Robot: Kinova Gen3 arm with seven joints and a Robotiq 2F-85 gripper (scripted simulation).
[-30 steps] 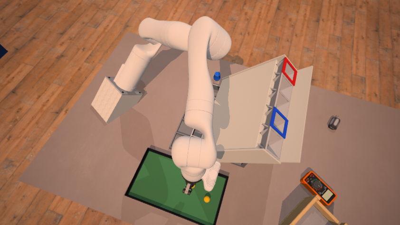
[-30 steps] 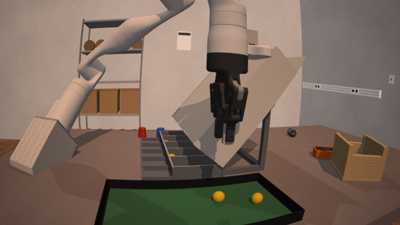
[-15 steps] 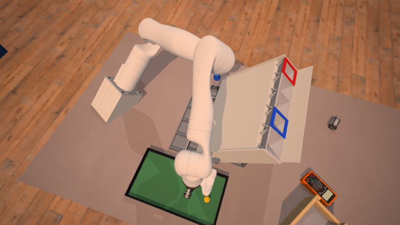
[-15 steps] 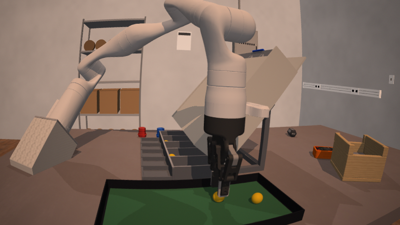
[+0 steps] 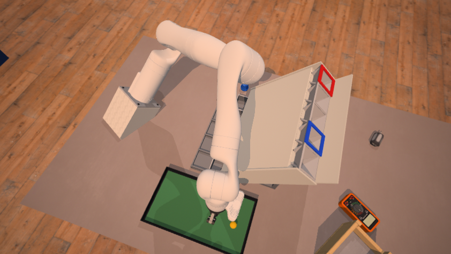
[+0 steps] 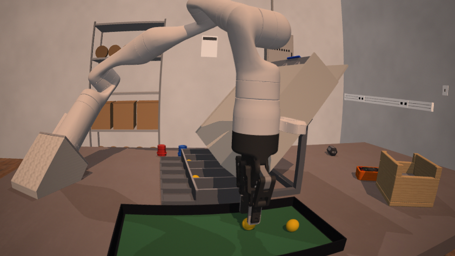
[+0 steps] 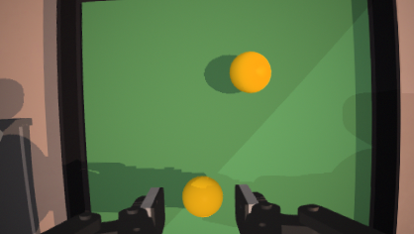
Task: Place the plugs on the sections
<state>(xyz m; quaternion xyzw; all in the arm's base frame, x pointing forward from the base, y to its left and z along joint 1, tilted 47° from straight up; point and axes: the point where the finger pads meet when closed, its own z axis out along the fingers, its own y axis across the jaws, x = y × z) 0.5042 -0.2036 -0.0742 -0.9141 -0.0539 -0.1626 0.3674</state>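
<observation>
My hand is 5 cm past the green marble tray, 4 cm above it and 3 cm to the left of it. The rest, counted from my hand: wooden box (45 cm ahead, 11 cm to the left); beige cover (31 cm to the left, 16 cm above); orange multimeter (45 cm ahead, 28 cm to the left, 3 cm below).
</observation>
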